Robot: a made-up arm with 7 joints.
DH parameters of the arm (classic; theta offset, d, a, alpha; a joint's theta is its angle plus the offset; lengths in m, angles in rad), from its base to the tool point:
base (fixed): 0 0 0 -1.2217
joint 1: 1.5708 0 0 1.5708
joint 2: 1.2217 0 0 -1.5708
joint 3: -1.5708 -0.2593 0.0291 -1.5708
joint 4: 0 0 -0.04 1.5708
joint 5: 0 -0.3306 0 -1.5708
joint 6: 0 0 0 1.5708
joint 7: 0 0 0 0
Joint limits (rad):
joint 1: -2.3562..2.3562
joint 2: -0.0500..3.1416
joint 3: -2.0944..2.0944
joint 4: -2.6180..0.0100
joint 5: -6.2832..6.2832
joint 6: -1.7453..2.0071
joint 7: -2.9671..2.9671
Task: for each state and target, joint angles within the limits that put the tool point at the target. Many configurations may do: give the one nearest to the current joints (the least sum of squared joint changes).
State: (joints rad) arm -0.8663 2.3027 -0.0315 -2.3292 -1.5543 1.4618 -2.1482
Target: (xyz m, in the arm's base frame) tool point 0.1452 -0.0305 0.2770
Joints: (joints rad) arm -0.9719 2.3116 0.0163 -2.2829 -1.5543 1.4618 -2.1482
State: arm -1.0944 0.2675 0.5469 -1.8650 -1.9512 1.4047 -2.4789
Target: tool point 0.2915 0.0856 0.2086
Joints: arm -1.0249 0.2167 0.5294 -2.0540 -1.9512 1.4047 -2.4789
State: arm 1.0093 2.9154 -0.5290 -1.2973 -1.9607 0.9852 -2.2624
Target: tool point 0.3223 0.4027 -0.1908
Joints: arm 1.6979 2.9666 -0.3211 -1.0128 -1.9607 0.9852 -2.2624
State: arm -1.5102 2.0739 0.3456 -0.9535 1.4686 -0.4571 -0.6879
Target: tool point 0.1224 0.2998 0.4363
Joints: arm -1.6281 1.5960 0.0154 -1.0703 1.4686 -0.4571 -0.6879
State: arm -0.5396 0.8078 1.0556 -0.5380 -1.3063 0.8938 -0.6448
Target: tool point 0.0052 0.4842 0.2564
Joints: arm -0.6571 1.4680 1.3984 -1.0309 -1.3063 0.8938 -0.6448
